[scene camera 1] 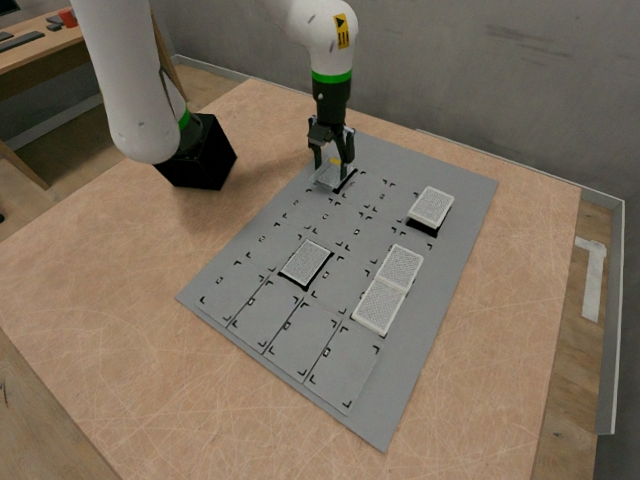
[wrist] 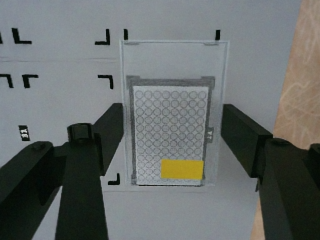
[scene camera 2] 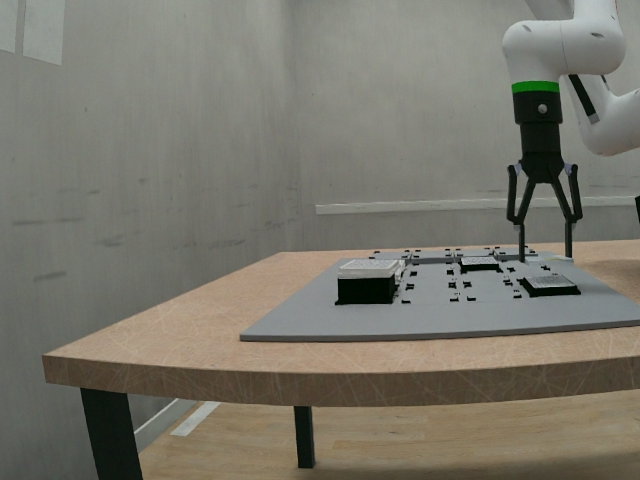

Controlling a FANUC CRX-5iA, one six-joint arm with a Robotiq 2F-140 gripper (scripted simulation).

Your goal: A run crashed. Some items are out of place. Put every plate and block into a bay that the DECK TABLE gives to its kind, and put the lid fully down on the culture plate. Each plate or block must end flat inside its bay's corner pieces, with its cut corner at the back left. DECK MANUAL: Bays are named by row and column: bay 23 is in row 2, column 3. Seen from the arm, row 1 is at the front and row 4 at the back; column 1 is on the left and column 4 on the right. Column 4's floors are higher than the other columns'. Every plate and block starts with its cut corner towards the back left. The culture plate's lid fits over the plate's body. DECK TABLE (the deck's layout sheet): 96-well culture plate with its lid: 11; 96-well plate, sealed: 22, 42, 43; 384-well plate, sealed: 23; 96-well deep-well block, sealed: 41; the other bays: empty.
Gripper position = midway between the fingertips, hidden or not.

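There's a clear lid (scene camera 1: 327, 176), and you'd find that lid in the wrist view too (wrist: 173, 91). My gripper is visible at (scene camera 2: 545, 260), at (scene camera 1: 330, 172) and again at (wrist: 172, 118). Then there's a black deep-well block (scene camera 2: 351, 290), though in the wrist view that block is out of frame. A white sealed 96-well plate (scene camera 1: 432, 205) is in the scene, and so is another white sealed 96-well plate (scene camera 1: 400, 267).
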